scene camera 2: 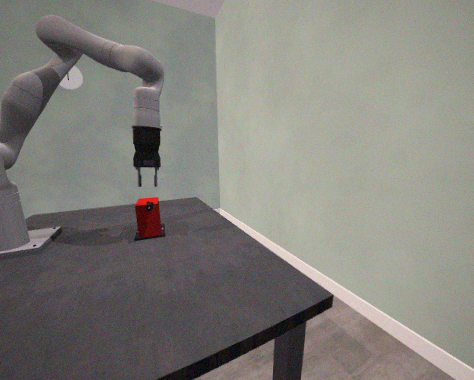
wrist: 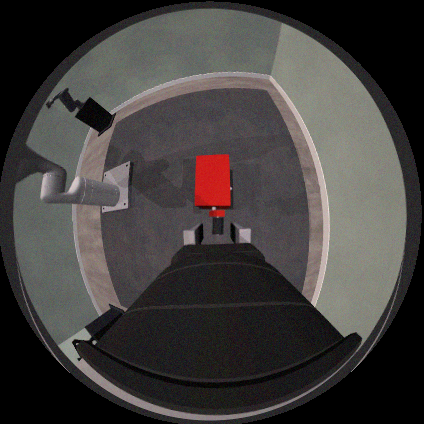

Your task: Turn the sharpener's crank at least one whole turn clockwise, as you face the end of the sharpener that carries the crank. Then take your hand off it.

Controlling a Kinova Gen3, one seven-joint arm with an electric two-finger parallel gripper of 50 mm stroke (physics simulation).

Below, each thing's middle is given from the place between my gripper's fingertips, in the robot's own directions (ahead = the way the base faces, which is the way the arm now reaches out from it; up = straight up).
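I can see the red sharpener (scene camera 2: 148, 222), which is 130 mm below my hand and 80 mm to the left of it.
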